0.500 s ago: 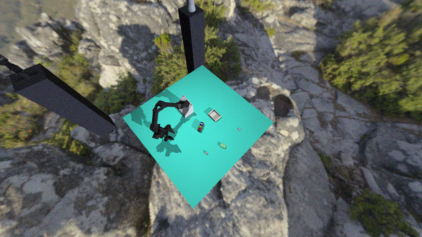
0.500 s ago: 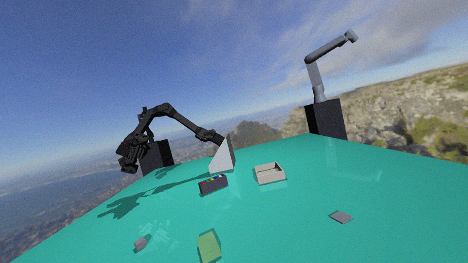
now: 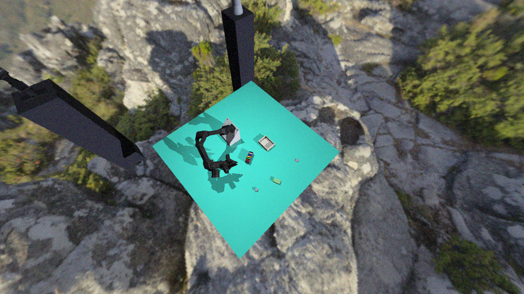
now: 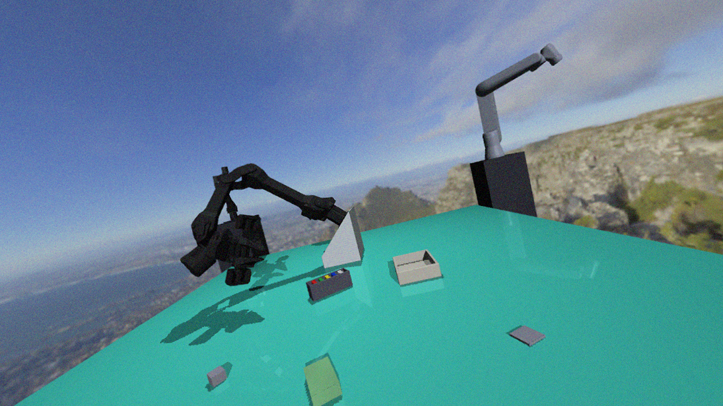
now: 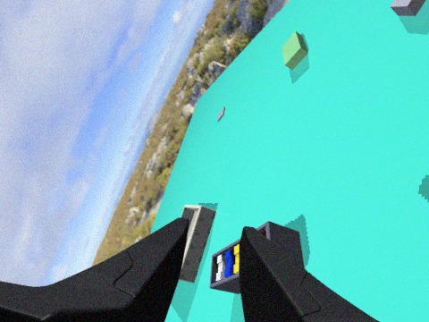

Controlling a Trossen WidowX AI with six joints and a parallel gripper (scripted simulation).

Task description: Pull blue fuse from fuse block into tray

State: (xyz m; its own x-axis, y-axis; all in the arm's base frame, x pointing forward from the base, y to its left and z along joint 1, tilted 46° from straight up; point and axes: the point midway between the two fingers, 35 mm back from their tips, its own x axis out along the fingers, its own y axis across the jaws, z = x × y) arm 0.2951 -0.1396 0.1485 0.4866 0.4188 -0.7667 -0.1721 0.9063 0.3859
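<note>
Right now my gripper tip is 3 cm past the blue fuse, 16 cm to the right of it and 11 cm above it. Also, from my gripper tip: green fuse (1 cm behind, 13 cm to the left, 11 cm below); yellow fuse (2 cm behind, 14 cm to the left, 11 cm below); red fuse (11 cm to the left, 11 cm below).
</note>
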